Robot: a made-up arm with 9 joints. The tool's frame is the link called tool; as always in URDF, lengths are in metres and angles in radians. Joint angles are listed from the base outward.
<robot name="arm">
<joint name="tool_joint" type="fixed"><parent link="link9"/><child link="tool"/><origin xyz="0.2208 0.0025 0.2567" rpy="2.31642 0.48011 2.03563"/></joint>
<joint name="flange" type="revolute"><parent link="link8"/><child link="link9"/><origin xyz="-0.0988 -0.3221 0.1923" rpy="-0.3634 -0.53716 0.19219"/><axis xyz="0 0 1"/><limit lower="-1.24" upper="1.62"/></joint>
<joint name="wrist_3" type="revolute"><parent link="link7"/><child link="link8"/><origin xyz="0.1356 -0.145 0.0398" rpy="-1.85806 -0.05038 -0.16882"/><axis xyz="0 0 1"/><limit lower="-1.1" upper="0.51"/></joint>
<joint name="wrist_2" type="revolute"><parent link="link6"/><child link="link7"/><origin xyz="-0.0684 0.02 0.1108" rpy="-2.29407 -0.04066 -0.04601"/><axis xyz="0 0 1"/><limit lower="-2.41" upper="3.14"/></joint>
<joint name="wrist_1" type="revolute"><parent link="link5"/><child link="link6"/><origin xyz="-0.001 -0.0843 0.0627" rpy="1.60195 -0.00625 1.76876"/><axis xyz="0 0 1"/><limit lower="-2.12" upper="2.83"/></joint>
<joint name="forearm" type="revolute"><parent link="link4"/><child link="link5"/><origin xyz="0.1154 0.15 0.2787" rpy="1.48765 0.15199 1.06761"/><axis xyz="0 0 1"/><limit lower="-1.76" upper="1.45"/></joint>
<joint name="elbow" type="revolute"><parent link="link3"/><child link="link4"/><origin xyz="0.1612 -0.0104 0.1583" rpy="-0.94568 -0.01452 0.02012"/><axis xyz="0 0 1"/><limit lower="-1.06" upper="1.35"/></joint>
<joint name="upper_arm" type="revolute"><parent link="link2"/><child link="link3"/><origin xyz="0.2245 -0.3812 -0.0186" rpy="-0.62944 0.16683 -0.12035"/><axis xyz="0 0 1"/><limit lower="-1.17" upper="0.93"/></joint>
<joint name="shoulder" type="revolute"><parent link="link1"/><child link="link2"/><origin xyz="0.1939 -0.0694 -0.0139" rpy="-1.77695 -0.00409 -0.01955"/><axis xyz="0 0 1"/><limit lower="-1.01" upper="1.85"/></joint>
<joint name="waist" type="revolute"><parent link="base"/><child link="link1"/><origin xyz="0.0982 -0.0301 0.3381" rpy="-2.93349 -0.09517 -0.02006"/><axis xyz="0 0 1"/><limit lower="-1.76" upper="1.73"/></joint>
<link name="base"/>
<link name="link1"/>
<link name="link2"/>
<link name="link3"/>
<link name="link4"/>
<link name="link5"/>
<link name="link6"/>
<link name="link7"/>
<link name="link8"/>
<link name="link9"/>
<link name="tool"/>
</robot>
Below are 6 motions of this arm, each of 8 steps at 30 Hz.
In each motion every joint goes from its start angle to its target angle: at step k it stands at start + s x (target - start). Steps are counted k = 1, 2, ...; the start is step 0. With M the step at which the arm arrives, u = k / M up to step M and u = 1 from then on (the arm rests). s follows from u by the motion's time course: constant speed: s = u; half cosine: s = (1 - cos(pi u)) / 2; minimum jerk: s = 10 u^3 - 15 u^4 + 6 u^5.
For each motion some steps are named. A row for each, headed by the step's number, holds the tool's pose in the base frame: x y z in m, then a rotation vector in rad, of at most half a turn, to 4 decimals.
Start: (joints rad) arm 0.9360 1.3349 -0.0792 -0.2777 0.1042 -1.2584 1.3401 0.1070 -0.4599
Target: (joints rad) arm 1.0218 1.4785 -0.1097 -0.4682 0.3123 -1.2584 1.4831 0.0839 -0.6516
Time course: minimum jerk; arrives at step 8
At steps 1, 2, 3, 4, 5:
1: 0.2763 -0.9001 1.0164 2.7381 1.1383 -0.6171
2: 0.2609 -0.8998 1.0260 2.7308 1.1017 -0.6072
3: 0.2296 -0.8978 1.0446 2.7161 1.0277 -0.5873
4: 0.1864 -0.8922 1.0682 2.6962 0.9269 -0.5608
5: 0.1409 -0.8831 1.0905 2.6752 0.8218 -0.5334

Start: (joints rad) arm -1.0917 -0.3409 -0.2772 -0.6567 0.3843 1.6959 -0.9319 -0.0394 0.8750
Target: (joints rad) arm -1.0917 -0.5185 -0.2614 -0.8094 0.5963 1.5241 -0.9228 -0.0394 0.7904
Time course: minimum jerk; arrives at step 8
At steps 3, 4, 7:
3: 0.8261 0.6774 0.1628 -0.3809 2.5592 1.6368
4: 0.8311 0.6548 0.1488 -0.3460 2.5158 1.6003
7: 0.8374 0.6028 0.1228 -0.2793 2.4192 1.5145

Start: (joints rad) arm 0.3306 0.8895 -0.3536 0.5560 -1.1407 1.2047 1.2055 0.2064 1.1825
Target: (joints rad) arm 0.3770 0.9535 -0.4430 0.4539 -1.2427 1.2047 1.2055 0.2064 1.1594
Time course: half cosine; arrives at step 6
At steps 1, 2, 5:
1: 0.5133 -0.1756 0.5632 -1.1395 0.5898 -0.8072
2: 0.5128 -0.1755 0.5704 -1.1290 0.6176 -0.8388
5: 0.5123 -0.1755 0.5980 -1.0865 0.7244 -0.9527

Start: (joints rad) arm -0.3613 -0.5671 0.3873 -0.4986 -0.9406 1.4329 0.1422 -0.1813 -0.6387
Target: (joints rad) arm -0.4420 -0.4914 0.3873 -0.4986 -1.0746 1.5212 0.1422 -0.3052 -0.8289
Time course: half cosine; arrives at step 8
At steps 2, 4, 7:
2: 0.6570 0.1308 0.6143 0.8876 1.0572 -0.1401
4: 0.6291 0.1631 0.6380 0.9064 0.9578 -0.1806
7: 0.5881 0.2080 0.6653 0.9266 0.8197 -0.2262

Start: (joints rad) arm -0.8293 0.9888 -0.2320 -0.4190 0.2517 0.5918 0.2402 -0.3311 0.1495
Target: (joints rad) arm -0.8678 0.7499 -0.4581 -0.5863 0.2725 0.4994 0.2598 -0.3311 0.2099
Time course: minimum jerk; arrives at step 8
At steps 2, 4, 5, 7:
2: 0.3743 0.3336 0.6934 0.7623 -0.5643 1.4191
4: 0.3993 0.3820 0.6712 0.7654 -0.4639 1.2497
5: 0.4144 0.4088 0.6550 0.7542 -0.4086 1.1527
7: 0.4327 0.4387 0.6327 0.7300 -0.3467 1.0407

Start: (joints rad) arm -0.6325 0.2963 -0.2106 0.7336 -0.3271 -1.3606 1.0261 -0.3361 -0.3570
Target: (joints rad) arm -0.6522 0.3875 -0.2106 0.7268 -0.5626 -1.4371 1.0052 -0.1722 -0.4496
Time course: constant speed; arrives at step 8
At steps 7, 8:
7: 1.0035 0.6201 0.7419 0.3827 1.4163 -1.8553
8: 0.9954 0.6132 0.7685 0.4244 1.3971 -1.8330

